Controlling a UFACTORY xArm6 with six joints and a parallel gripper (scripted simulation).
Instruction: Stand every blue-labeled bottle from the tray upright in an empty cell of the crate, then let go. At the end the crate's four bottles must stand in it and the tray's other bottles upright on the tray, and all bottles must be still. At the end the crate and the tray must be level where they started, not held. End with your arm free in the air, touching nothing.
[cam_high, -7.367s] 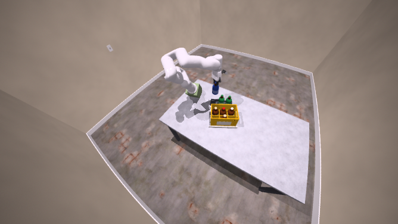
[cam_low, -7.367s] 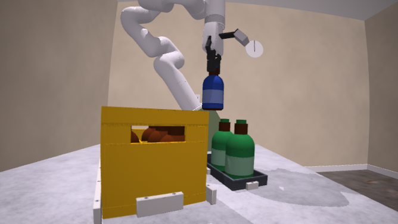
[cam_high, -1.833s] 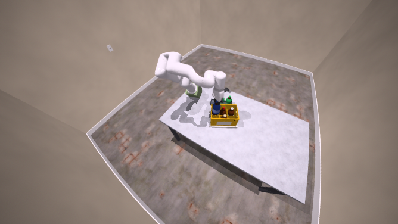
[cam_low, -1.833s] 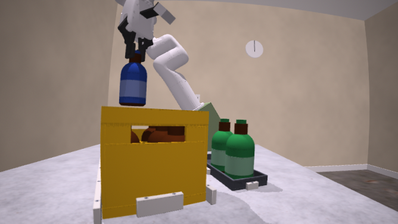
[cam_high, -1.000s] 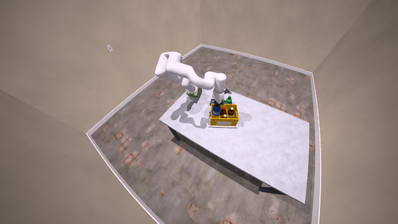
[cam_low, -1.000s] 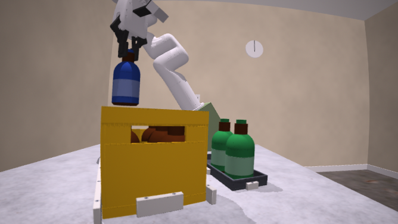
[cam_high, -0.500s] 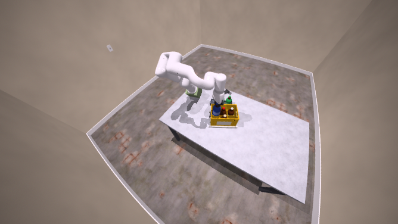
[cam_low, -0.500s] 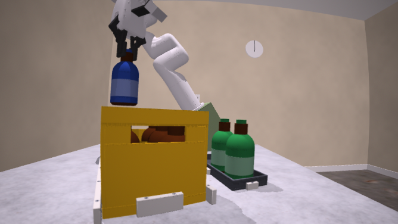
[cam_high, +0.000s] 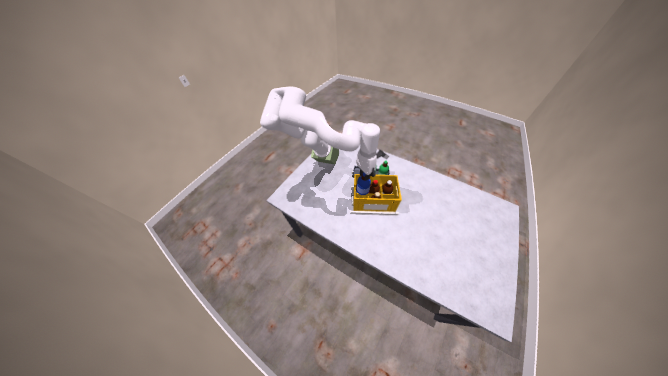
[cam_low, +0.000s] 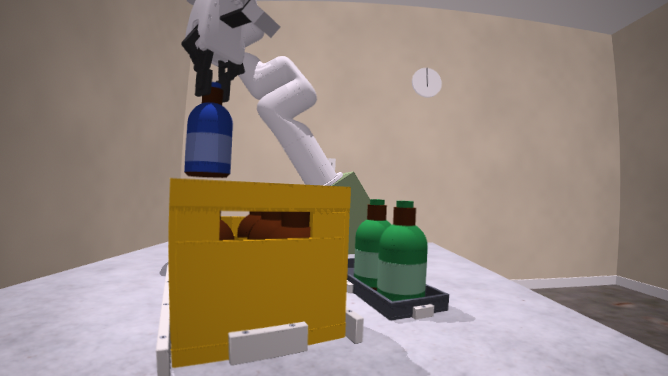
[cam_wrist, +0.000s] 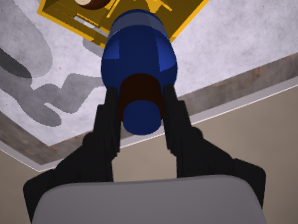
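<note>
My gripper is now 70 mm above the blue-labeled bottle. Also, from my hand: dark tray 320 mm below, 290 mm to the left, 70 mm behind; then yellow crate 250 mm below, 80 mm to the left, 60 mm ahead.
</note>
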